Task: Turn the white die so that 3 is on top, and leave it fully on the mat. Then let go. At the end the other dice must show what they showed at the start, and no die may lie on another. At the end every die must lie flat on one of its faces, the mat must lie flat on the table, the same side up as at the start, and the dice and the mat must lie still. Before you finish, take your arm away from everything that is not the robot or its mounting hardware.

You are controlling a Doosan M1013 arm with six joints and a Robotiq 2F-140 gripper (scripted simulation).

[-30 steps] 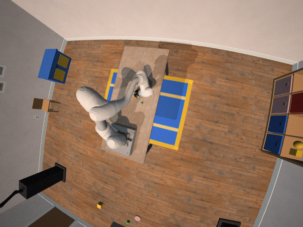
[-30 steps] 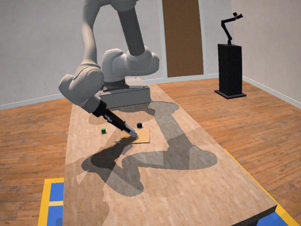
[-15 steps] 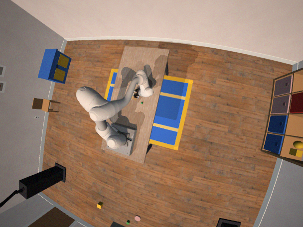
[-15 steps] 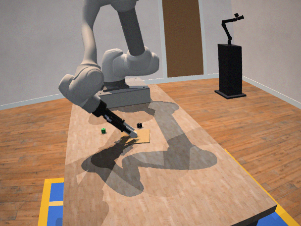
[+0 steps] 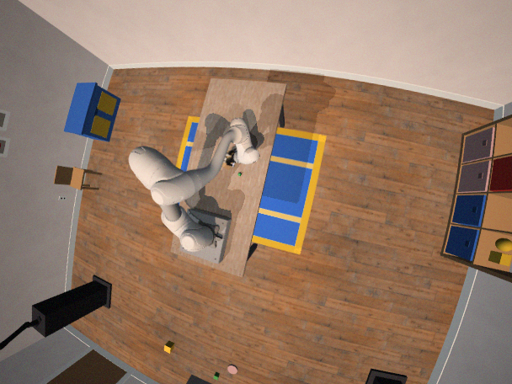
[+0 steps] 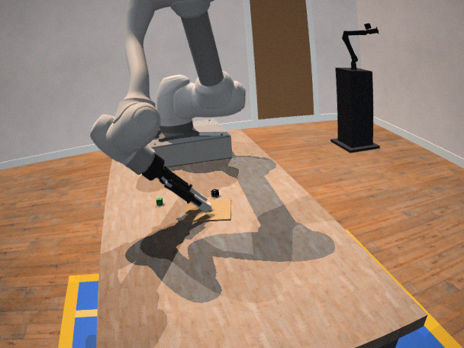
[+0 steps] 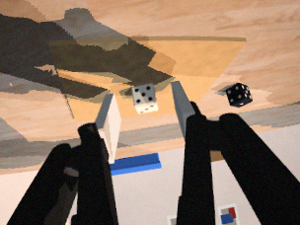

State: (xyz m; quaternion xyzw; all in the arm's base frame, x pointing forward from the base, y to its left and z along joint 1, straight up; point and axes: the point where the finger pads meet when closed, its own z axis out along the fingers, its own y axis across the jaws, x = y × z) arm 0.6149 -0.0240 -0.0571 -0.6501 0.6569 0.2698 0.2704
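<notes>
My gripper is now 20 mm to the right of the white die and 30 mm above it. From my hand the other things lie so: black die (100 mm behind, 70 mm to the left, 30 mm below); then tan mat (20 mm to the left, 40 mm below); then green die (110 mm behind, 120 mm to the right, 30 mm below).
</notes>
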